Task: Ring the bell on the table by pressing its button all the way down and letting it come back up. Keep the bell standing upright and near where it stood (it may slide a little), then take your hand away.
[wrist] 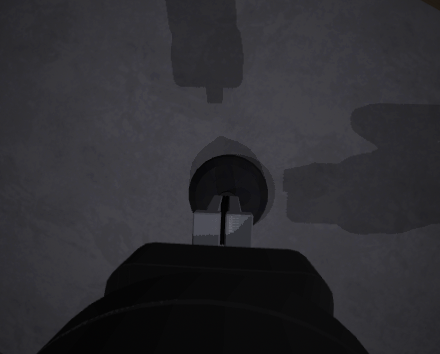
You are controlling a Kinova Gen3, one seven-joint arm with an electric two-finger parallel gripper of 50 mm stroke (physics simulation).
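Places are measured from the arm's base along level axes (x ahead, y left, z up), in millimetres.
Pixels of known places: gripper, fingertip midpoint: point(225, 212).
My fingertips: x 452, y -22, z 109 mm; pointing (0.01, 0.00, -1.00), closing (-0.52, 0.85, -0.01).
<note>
Behind a point stands the place of what it marks.
The bell point(227, 172) @(y -34, x 433, z 18 mm) is a dark, round shape a little below the middle of the wrist view, seen from above. It looks upright on the grey table. My gripper point(225, 212) @(y -22, x 452, z 109 mm) is shut and empty. Its fingertips are in front of the middle of the bell in this view and cover its lower part. A small part of what may be the button shows just at the fingertips; the rest of it is hidden. The gripper's shadow stands apart from the bell's shadow, so the fingers appear to be above the bell.
The grey table top point(100, 125) @(y -181, x 470, z -21 mm) spreads around the bell. Dark shadows of the arm and gripper fall on it from the top and from the right. A brownish edge point(434, 4) @(y 51, x 160, z -17 mm) shows at the top right corner. The dark gripper body fills the bottom of the view.
</note>
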